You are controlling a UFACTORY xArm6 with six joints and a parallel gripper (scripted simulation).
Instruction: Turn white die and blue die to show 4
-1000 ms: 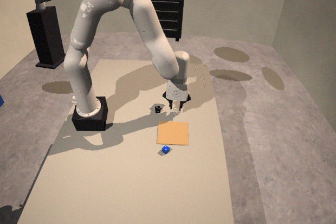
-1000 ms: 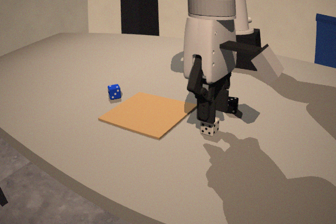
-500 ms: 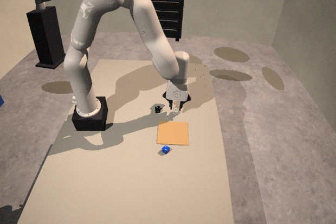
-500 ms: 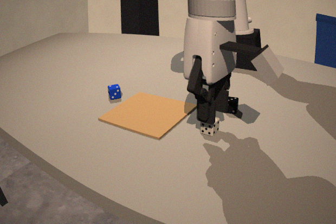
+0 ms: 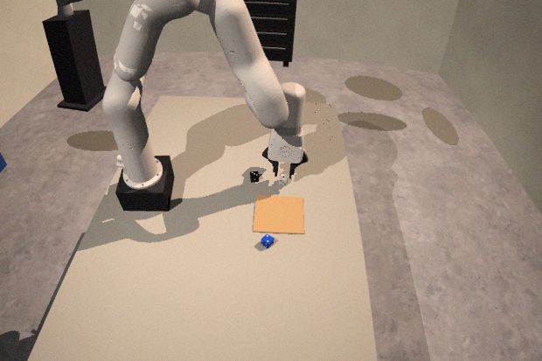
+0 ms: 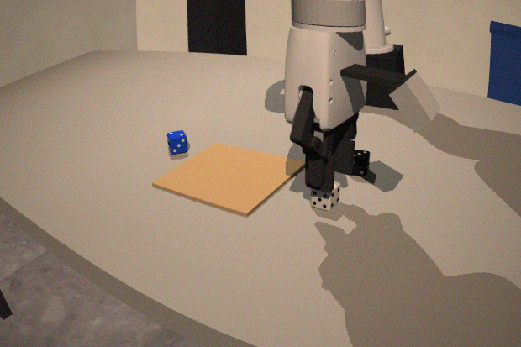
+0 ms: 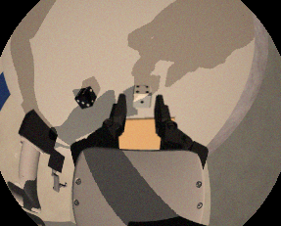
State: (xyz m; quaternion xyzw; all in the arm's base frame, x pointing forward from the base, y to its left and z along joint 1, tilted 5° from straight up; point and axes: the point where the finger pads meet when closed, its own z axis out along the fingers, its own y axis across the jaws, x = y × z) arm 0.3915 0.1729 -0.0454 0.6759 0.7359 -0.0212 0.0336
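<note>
Now: the white die 4 cm below my hand. Also, from my hand: blue die (25 cm to the right, 4 cm below, 1 cm ahead); then orange mat (14 cm to the right, 5 cm below, 2 cm ahead); then black die (9 cm behind, 4 cm below, 1 cm to the right).
</note>
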